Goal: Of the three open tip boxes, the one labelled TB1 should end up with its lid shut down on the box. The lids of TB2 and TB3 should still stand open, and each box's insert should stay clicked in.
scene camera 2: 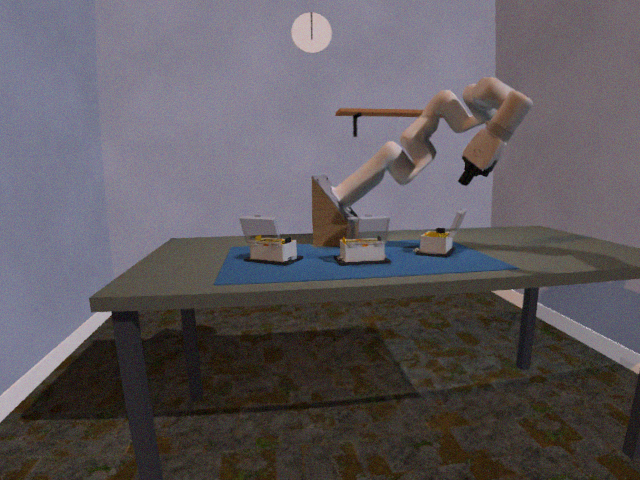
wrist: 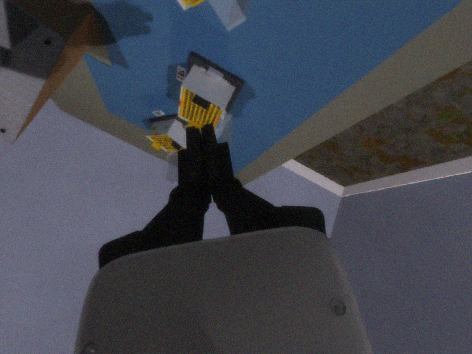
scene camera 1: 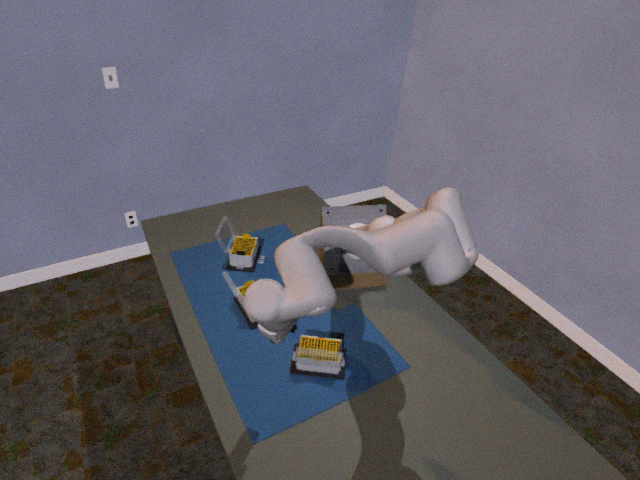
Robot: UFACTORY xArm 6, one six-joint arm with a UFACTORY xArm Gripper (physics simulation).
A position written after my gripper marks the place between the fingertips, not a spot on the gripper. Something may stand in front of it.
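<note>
I see a blue mat in scene camera 1 (scene camera 1: 270, 399), in scene camera 2 (scene camera 2: 318, 264) and in the wrist view (wrist: 293, 65). There is a tip box (scene camera 2: 286, 254), a tip box (scene camera 1: 296, 368) and a tip box (scene camera 2: 356, 254). I also see a yellow insert (wrist: 199, 111). My gripper (scene camera 2: 462, 183) is in sight as well, and the wrist view shows my gripper too (wrist: 204, 141).
</note>
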